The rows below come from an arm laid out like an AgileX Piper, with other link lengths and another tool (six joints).
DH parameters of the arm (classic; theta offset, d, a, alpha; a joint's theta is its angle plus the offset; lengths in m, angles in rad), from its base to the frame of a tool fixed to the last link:
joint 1: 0 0.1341 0 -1.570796
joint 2: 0.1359 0 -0.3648 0
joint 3: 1.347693 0 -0.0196 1.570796
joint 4: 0 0.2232 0 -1.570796
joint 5: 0 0 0 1.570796
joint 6: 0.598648 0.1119 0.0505 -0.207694
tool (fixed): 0 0.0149 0 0
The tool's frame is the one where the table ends.
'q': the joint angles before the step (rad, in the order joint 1, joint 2, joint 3, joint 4, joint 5, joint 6). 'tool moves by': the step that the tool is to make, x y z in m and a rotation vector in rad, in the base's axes. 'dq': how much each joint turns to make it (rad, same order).
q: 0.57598 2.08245 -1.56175 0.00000 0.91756 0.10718
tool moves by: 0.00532 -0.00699 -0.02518 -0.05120 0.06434 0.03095
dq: -0.01645 0.06082 -0.00263 0.00000 0.02360 -0.04815
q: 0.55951 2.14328 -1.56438 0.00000 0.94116 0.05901
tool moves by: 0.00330 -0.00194 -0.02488 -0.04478 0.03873 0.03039
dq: -0.00085 0.05733 -0.00001 -0.01720 -0.00089 -0.02282
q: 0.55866 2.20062 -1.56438 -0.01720 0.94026 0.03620
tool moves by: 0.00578 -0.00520 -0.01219 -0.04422 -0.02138 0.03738
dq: -0.00001 0.02427 -0.00001 -0.05767 -0.01918 -0.00598
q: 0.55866 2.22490 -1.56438 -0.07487 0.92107 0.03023
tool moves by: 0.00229 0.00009 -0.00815 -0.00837 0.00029 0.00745
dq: 0.00000 0.01810 -0.00082 -0.00882 -0.01275 -0.00177
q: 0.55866 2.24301 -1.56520 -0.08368 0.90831 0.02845
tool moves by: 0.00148 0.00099 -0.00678 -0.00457 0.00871 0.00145
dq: 0.00001 0.01773 -0.00551 0.00090 -0.00254 -0.00178
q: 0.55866 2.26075 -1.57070 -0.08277 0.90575 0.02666
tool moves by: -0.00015 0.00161 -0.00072 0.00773 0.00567 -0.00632
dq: -0.00001 0.00306 -0.00235 0.01163 -0.00001 -0.00029
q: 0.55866 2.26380 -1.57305 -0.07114 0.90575 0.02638
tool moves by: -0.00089 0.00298 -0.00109 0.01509 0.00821 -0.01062
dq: 0.00092 0.00318 0.00000 0.02067 -0.00423 -0.00001
